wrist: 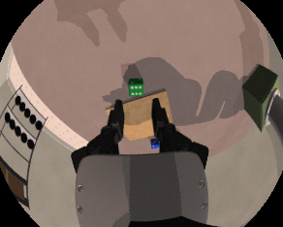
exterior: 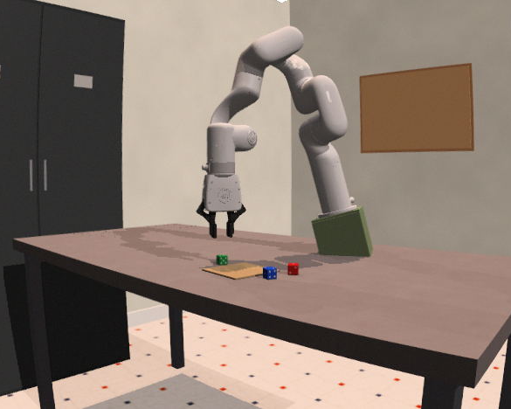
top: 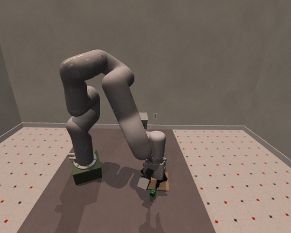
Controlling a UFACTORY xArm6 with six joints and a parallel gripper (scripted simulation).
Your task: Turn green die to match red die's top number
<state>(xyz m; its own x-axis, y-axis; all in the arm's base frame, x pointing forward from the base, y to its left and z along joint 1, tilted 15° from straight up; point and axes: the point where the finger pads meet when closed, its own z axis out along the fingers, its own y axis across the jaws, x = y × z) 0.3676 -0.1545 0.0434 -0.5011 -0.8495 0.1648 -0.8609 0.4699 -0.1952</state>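
The green die is 80 mm below my hand. The rest, counted from my hand: red die (230 mm to the left, 80 mm below, 10 mm behind); then tan mat (100 mm to the left, 90 mm below, 40 mm ahead); then blue die (210 mm to the left, 80 mm below, 60 mm ahead).
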